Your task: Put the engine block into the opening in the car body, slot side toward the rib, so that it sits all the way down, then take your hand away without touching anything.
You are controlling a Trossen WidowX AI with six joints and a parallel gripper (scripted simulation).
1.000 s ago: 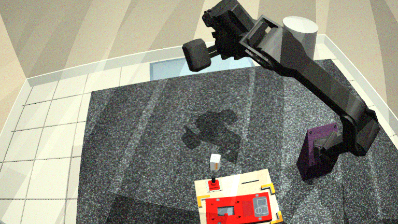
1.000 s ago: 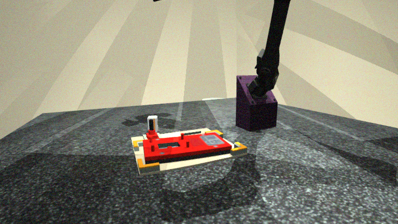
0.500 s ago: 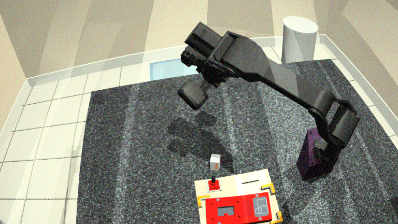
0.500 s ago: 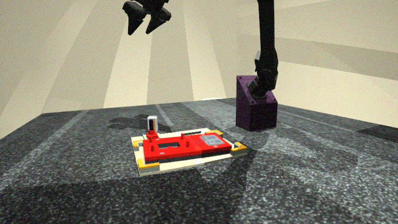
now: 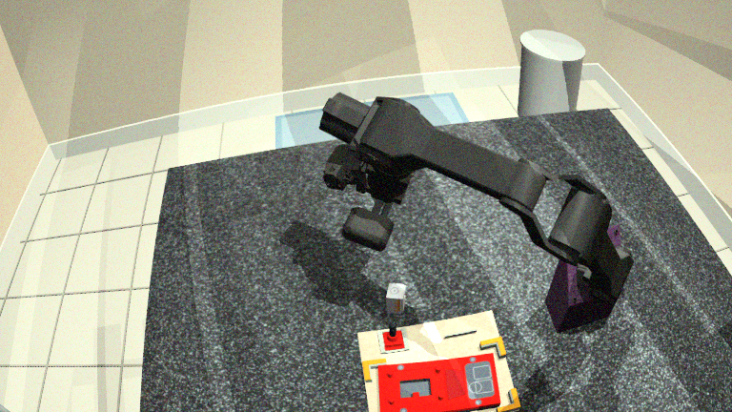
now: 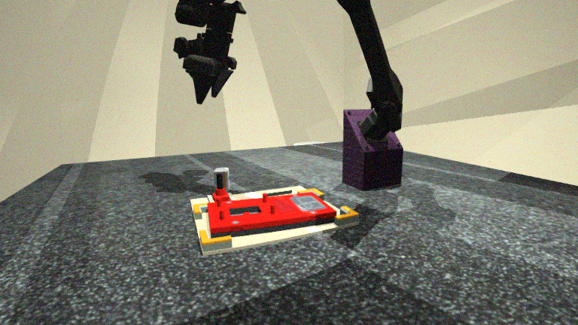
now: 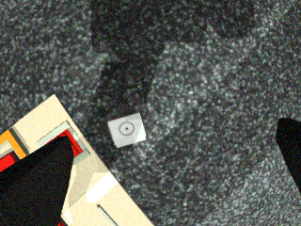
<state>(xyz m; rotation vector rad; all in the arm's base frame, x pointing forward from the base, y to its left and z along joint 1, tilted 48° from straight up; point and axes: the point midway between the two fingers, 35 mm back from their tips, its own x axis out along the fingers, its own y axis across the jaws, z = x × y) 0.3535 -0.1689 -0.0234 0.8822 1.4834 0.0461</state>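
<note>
Right now the engine block is 3 cm behind my gripper tip, 2 cm to the left of it and 18 cm below it. Also, from my gripper tip: cream base plate (6 cm behind, 21 cm to the left, 20 cm below); black peg (11 cm to the left, 17 cm below).
</note>
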